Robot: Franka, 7 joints.
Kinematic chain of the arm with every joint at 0, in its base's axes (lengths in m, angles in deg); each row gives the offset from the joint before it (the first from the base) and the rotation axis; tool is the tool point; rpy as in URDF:
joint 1: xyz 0 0 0.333 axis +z
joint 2: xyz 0 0 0 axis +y
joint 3: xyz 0 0 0.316 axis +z
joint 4: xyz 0.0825 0 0 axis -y
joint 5: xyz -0.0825 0 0.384 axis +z
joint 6: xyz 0 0 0 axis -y
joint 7: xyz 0.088 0 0 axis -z
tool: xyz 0 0 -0.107 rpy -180 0 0
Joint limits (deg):
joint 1: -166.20..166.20
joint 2: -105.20..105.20
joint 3: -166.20..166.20
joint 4: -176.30..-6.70
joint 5: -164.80..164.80
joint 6: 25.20..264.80
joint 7: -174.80..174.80
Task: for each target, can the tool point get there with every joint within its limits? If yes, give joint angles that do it. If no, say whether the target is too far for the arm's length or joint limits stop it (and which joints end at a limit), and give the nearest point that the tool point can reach.
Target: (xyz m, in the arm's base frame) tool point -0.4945 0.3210 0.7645
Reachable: yes | joints -105.44 4.98 -110.09 -87.98 105.91 144.16 63.10
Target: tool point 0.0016 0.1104 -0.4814
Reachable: no: joint limits stop it (at a limit: joint 2) | nearest point 0.0021 0.1471 -0.3430 | short by 0.143 m
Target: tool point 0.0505 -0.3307 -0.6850
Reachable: no: too far | nearest point 0.0476 -0.3115 -0.3598 | short by 0.326 m
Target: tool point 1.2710 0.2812 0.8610
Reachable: no: too far | nearest point 0.7762 0.1717 0.6555 | short by 0.547 m
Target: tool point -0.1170 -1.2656 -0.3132
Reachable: no: too far | nearest point -0.0704 -0.7615 -0.0558 | short by 0.568 m
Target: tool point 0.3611 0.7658 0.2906
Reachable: yes | joints 51.99 82.01 60.99 -26.07 97.07 160.26 -49.03
